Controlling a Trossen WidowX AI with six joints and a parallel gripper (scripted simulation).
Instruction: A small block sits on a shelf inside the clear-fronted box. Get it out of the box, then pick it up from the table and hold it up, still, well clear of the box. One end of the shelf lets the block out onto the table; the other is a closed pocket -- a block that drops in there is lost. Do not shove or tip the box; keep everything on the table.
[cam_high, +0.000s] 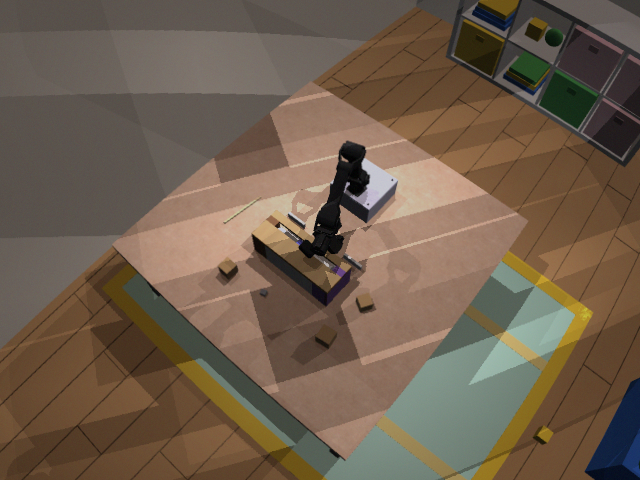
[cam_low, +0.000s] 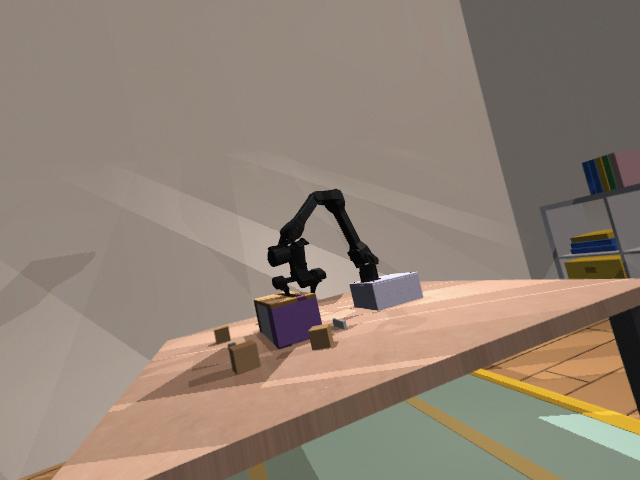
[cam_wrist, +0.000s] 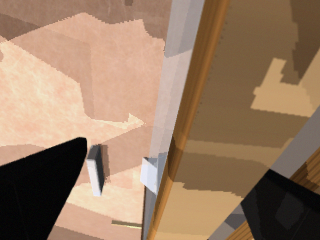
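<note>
Right now the blue block is 5 cm ahead of my gripper tip, 3 cm to the right of it and 1 cm below it. From my gripper tip the other things lie so: thin stick (37 cm to the right, 9 cm below, 5 cm ahead); grey piece (26 cm ahead, 9 cm below, 3 cm to the right); tan-topped box (4 cm below, 3 cm ahead, 1 cm to the right).
</note>
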